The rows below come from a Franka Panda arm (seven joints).
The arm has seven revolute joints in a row. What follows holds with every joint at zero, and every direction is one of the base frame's. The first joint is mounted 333 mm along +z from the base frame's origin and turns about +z. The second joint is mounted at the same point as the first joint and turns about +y. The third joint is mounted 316 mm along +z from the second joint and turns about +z. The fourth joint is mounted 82.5 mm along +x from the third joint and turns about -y. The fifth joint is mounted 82.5 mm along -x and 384 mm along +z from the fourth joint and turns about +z. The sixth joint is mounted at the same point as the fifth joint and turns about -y. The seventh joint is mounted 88 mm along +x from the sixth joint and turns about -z. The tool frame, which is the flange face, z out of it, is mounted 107 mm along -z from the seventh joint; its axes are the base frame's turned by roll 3.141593, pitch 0 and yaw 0 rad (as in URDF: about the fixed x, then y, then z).
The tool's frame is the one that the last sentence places.
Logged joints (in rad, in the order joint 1, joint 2, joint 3, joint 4, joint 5, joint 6, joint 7), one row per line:
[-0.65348, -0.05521, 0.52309, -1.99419, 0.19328, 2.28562, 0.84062]
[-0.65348, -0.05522, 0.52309, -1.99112, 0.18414, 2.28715, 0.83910]
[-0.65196, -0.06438, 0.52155, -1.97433, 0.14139, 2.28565, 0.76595]
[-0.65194, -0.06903, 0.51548, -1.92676, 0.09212, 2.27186, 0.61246]
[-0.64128, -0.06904, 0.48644, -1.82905, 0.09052, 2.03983, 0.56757]
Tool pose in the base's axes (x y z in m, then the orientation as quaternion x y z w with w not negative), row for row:
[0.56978, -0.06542, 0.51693, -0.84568, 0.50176, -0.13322, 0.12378]
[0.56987, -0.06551, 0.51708, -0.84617, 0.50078, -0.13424, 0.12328]
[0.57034, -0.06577, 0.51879, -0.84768, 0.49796, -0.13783, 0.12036]
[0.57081, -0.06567, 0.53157, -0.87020, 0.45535, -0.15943, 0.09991]
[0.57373, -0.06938, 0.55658, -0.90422, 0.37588, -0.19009, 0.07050]
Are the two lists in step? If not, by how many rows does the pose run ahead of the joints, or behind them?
The pose runs 1 row behind the joints: the pose in row i belongs to the joints in row i - 1.
